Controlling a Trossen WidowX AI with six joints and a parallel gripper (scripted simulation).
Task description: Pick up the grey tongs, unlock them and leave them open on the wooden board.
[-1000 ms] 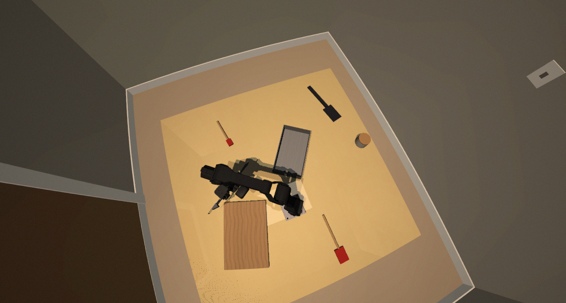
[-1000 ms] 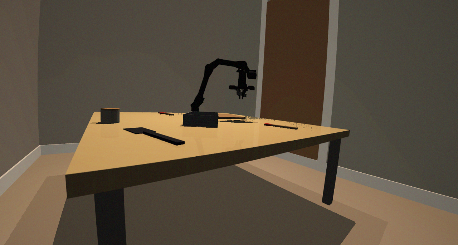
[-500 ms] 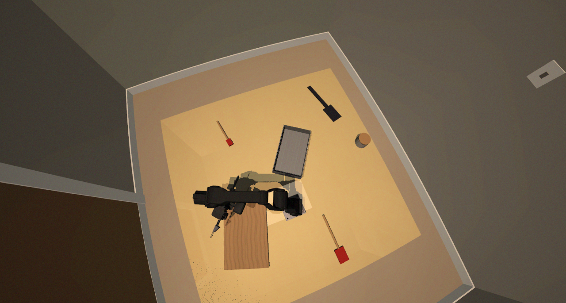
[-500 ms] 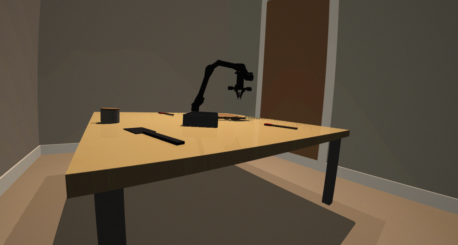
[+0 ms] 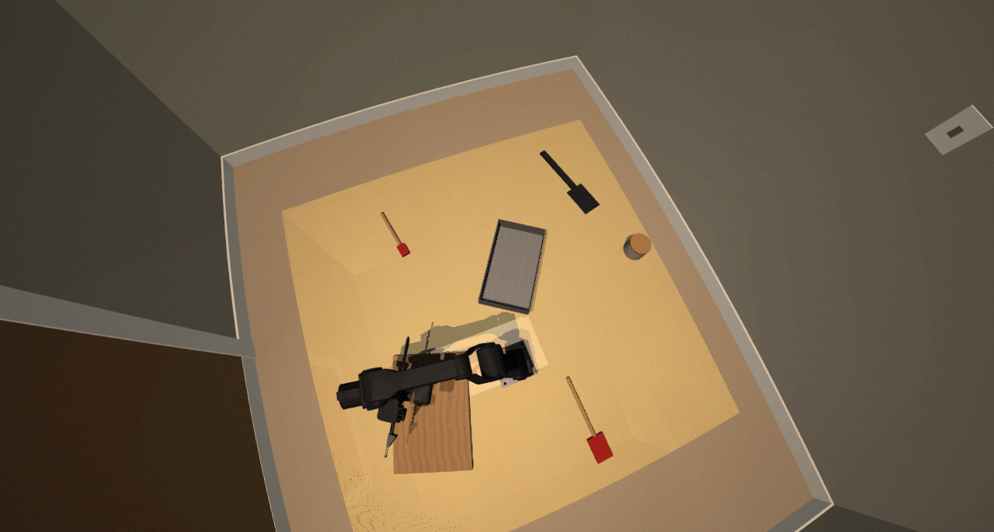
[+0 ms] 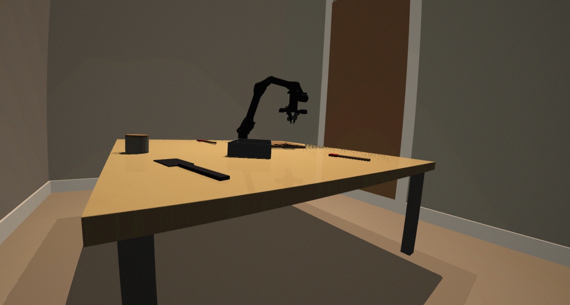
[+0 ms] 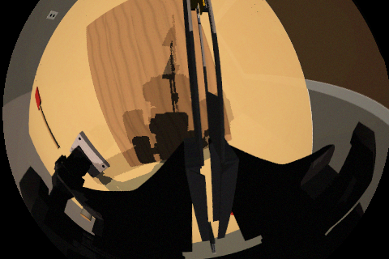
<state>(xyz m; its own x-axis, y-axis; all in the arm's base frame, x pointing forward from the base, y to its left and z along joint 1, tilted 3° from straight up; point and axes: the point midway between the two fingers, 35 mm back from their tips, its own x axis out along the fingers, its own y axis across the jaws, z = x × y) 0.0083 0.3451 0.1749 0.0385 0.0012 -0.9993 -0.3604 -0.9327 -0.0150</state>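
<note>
Now: the wooden board 9 cm behind my gripper tip, 4 cm to the right of it and 15 cm below it. The rest, counted from my gripper tip: red spatula: 26 cm behind, 52 cm to the right, 15 cm below; yellow lock piece: 8 cm behind, 3 cm to the left, 4 cm above; roasting tin: 31 cm ahead, 41 cm to the right, 13 cm below.
</note>
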